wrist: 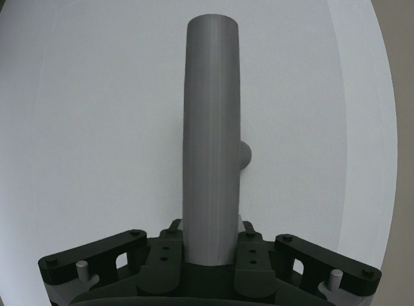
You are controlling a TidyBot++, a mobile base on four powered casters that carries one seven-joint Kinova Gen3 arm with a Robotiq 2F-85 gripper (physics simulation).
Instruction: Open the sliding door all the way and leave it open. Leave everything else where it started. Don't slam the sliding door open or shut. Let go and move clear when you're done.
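Observation:
A grey, round bar handle stands upright in the middle of the wrist view, in front of the pale sliding door. A small round mount shows behind the bar on its right side. My gripper is shut on the lower part of the handle, with one finger on each side against it. The fingertips are partly hidden beside and behind the bar. The lower end of the handle is hidden by the gripper's body.
A lighter vertical strip runs along the right side of the pale panel. Beyond it, a brownish surface shows at the right edge. Faint vertical lines show on the left part of the panel.

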